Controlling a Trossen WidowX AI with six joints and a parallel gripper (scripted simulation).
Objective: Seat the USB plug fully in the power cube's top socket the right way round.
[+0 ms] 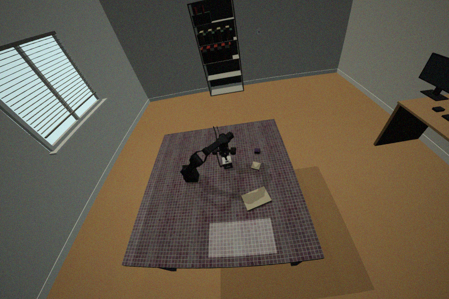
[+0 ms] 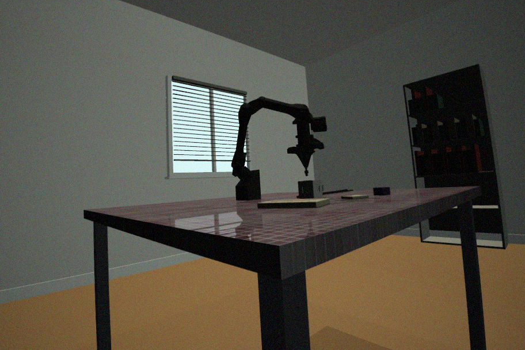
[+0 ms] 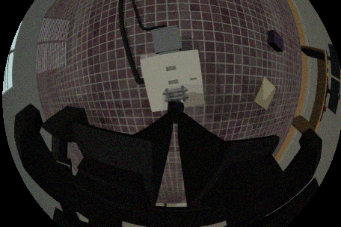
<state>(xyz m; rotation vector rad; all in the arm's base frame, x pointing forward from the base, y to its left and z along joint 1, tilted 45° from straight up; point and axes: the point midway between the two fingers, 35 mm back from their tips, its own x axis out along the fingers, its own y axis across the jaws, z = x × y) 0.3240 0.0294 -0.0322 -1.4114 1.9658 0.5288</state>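
Now: the dark USB plug 1 cm below my gripper tip. Also, from my gripper tip: small cream pad 24 cm ahead, 13 cm below, 6 cm to the right; USB socket 7 cm below; small purple block 29 cm ahead, 12 cm below, 9 cm to the left.
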